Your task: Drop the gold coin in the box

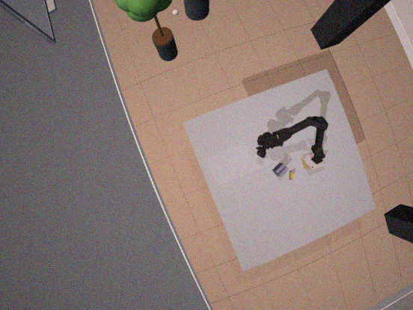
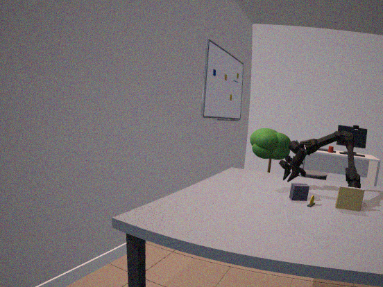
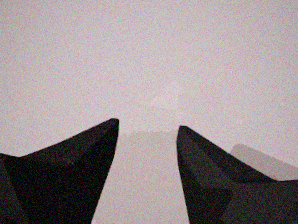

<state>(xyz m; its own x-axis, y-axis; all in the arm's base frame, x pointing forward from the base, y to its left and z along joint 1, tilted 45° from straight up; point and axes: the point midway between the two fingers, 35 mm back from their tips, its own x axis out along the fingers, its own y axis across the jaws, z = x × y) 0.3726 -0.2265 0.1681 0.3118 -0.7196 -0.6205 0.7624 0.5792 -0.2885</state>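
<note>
My gripper tip is now 170 mm past the gold coin, 320 mm to the right of it and 10 mm above it.
</note>
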